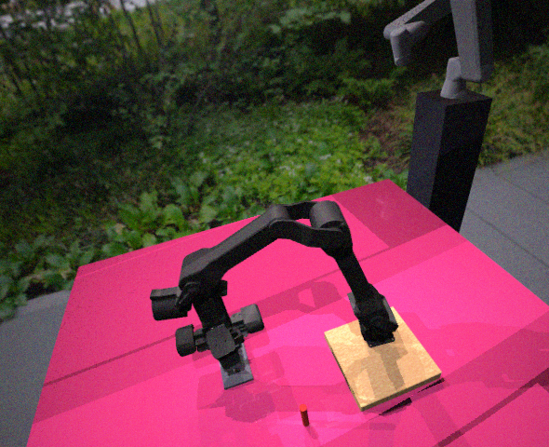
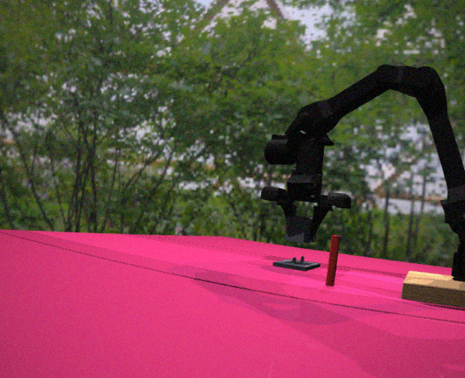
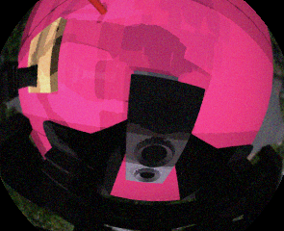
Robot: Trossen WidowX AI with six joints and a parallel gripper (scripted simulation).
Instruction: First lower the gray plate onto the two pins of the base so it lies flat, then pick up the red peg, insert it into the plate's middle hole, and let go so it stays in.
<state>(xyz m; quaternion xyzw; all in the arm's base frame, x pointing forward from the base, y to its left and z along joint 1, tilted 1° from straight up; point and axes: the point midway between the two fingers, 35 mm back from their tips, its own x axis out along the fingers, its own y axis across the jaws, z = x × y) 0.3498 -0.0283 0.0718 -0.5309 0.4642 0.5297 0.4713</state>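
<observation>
Now: the base 50 mm below my gripper tip. The rest, counted from my gripper tip: gray plate 30 mm above; red peg 170 mm to the left, 140 mm behind, 20 mm below.
</observation>
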